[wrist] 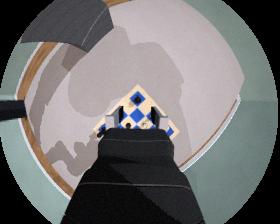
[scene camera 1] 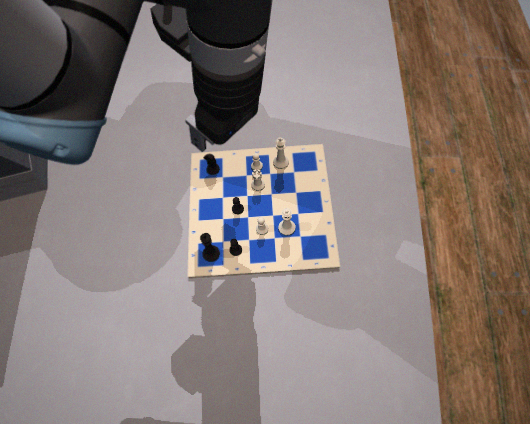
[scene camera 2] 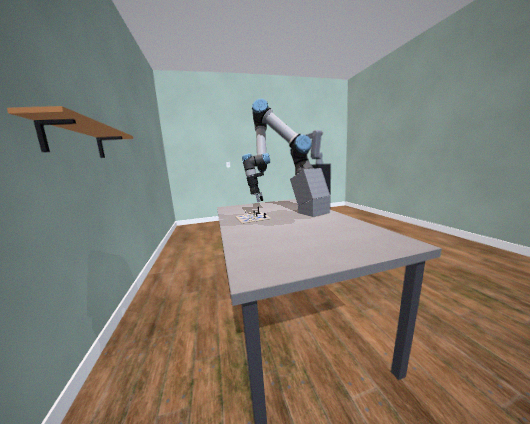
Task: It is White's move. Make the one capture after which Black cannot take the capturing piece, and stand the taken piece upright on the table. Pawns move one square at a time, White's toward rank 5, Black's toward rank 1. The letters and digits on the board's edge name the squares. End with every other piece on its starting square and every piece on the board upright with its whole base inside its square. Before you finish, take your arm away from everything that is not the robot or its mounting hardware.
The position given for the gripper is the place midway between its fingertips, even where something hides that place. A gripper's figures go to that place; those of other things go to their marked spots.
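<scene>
The gripper (wrist: 137, 111) sits 0.17 m from the lens, while a chessboard (wrist: 135, 113) is 0.29 m from the lens.
</scene>
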